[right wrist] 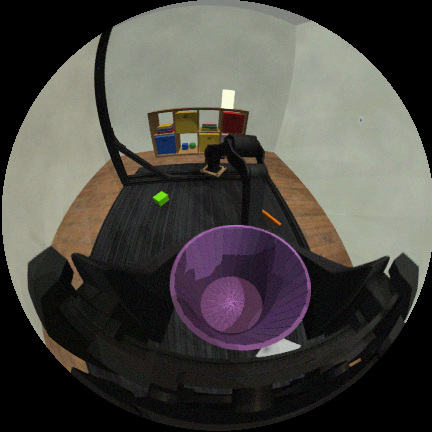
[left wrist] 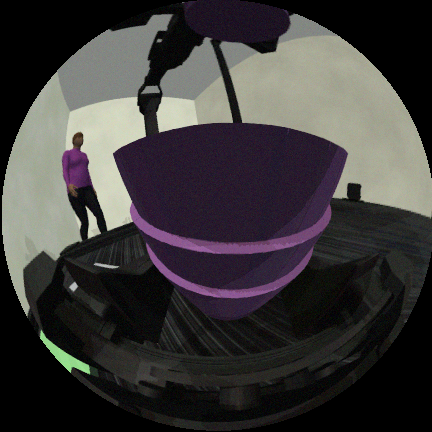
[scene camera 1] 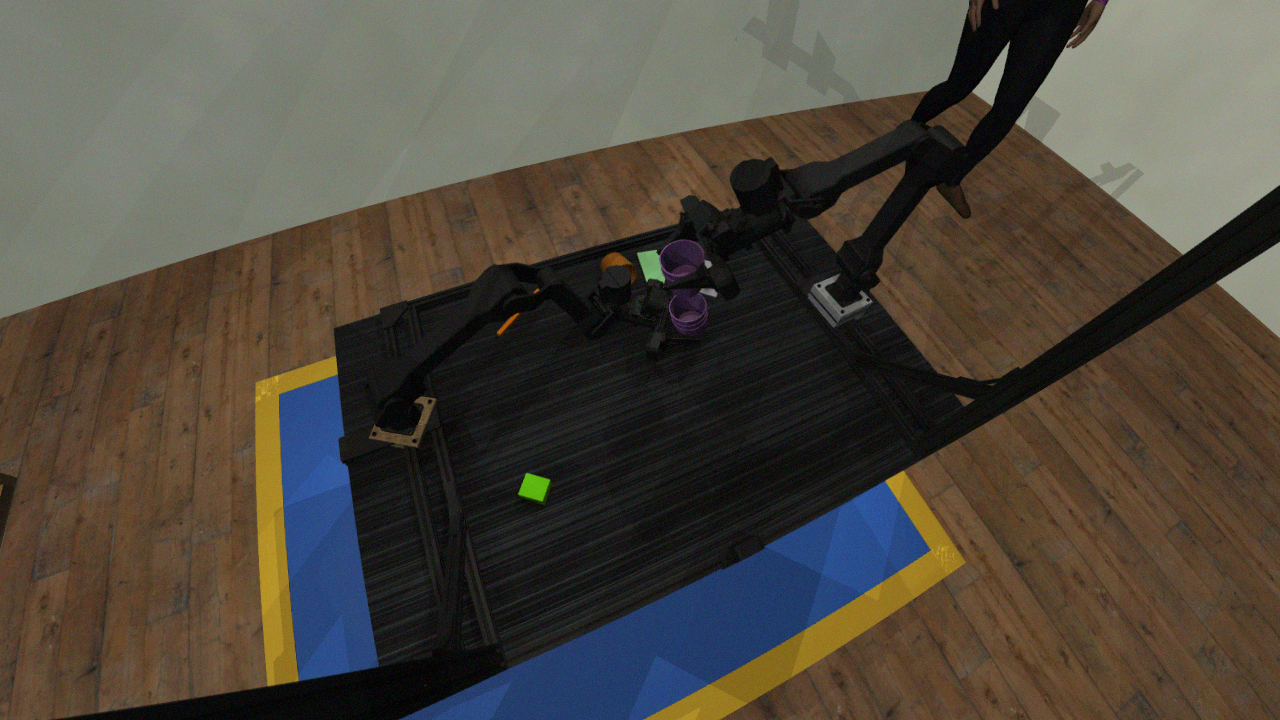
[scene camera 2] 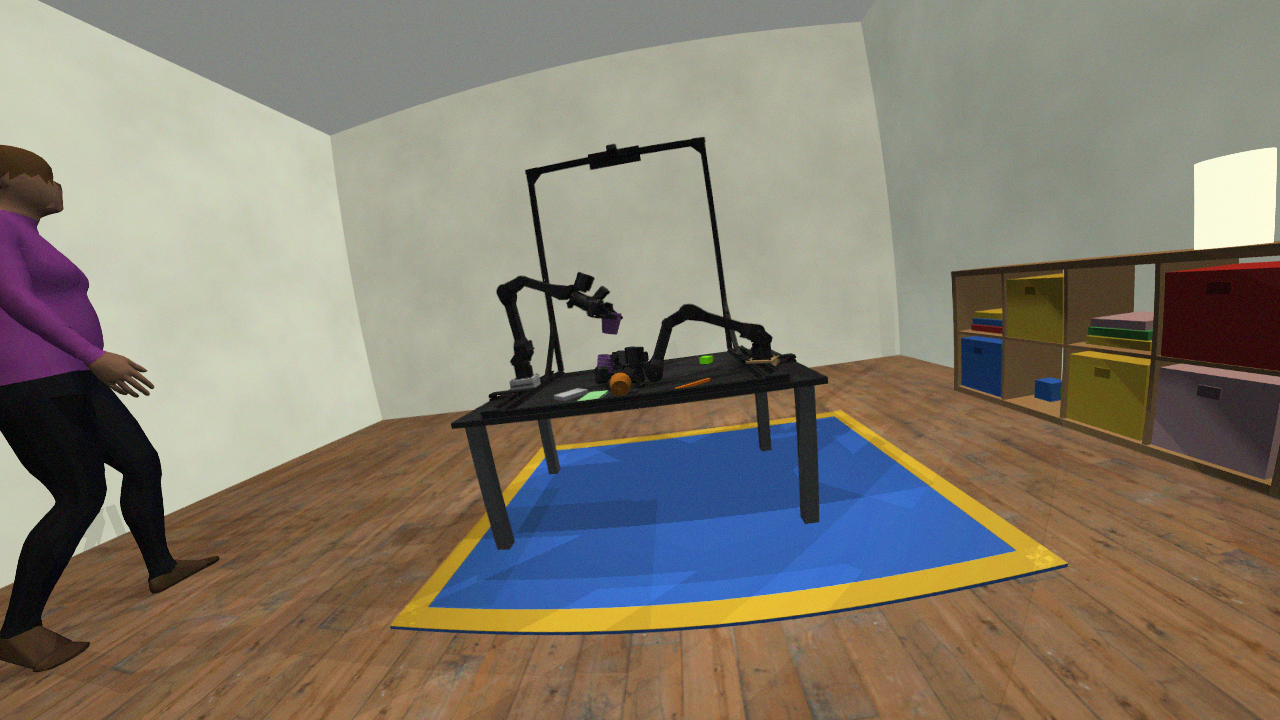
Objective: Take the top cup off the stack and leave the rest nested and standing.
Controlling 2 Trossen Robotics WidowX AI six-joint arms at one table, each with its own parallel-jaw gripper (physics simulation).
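Seen in the pictures: left gripper, fingertip midpoint: (scene camera 1: 702,326); right gripper, fingertip midpoint: (right wrist: 237,244) (scene camera 1: 663,270) (scene camera 2: 619,318); left arm's base at its link origin: (right wrist: 213,168) (scene camera 1: 402,417) (scene camera 2: 762,358); right arm's base at its link origin: (scene camera 1: 843,293) (scene camera 2: 524,377).
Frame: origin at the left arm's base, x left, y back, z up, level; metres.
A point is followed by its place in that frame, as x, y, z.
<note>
A purple cup (scene camera 1: 682,259) @(0.291, -0.483, 0.207) (scene camera 2: 611,325) (left wrist: 237,22) (right wrist: 230,305) @(0.265, -0.494, 0.191) is off the stack, in the air above it. My right gripper (scene camera 2: 610,314) @(0.247, -0.452, 0.220) (right wrist: 237,244) @(0.247, -0.452, 0.220) is shut on this cup, its fingers at the cup's sides. The remaining purple stack (scene camera 1: 688,313) @(0.312, -0.517, 0.028) (scene camera 2: 604,361) @(0.320, -0.498, 0.070) (left wrist: 230,185) is upright and nested, with three cups showing in the left wrist view. My left gripper (left wrist: 224,241) @(0.290, -0.549, 0.021) is shut on the stack low down, a finger at each side. In scene camera 2 the left gripper partly hides the stack.
An orange cup (scene camera 1: 613,261) @(0.424, -0.338, 0.037) (scene camera 2: 619,384) @(0.455, -0.327, 0.016) lies near the table edge beside a light green sheet (scene camera 1: 649,265) @(0.478, -0.417, -0.019) (scene camera 2: 593,394) @(0.460, -0.446, -0.019) and a white item (scene camera 2: 570,393) @(0.474, -0.545, -0.014) (right wrist: 279,347) @(0.456, -0.548, -0.014). An orange stick (scene camera 1: 507,324) @(0.254, -0.131, -0.019) (scene camera 2: 692,383) @(0.301, -0.145, -0.019) (right wrist: 271,217) @(0.324, -0.161, -0.019) and green block (scene camera 1: 534,488) @(-0.089, -0.281, -0.001) (scene camera 2: 706,359) @(-0.065, -0.269, -0.009) (right wrist: 161,198) @(-0.070, -0.288, -0.003) lie farther off.
</note>
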